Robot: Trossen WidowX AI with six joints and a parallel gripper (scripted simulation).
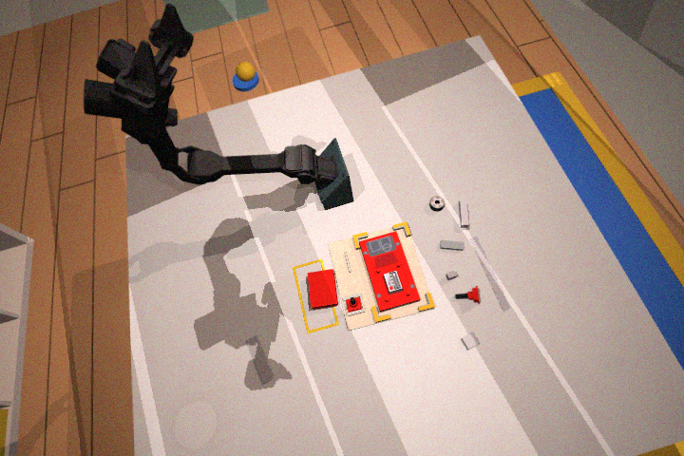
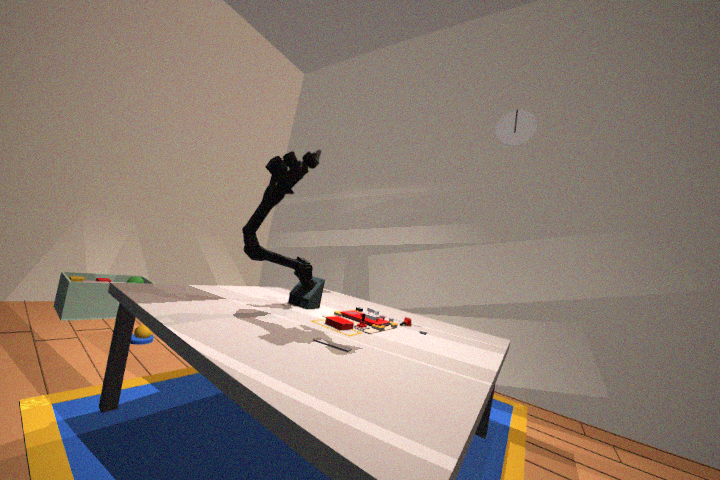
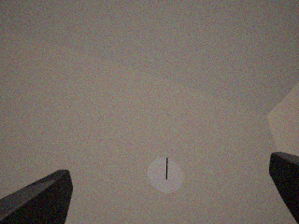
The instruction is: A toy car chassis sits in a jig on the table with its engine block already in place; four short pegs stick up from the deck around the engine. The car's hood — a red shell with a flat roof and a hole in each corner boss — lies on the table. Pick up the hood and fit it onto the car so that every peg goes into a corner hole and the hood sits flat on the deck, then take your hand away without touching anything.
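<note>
The red hood lies 670 mm below my gripper tip, 220 mm ahead of it and 100 mm to the left of it. Round my gripper tip: grey bar 680 mm below, 530 mm to the left, 280 mm ahead; then engine block 660 mm below, 280 mm to the left, 250 mm ahead.
</note>
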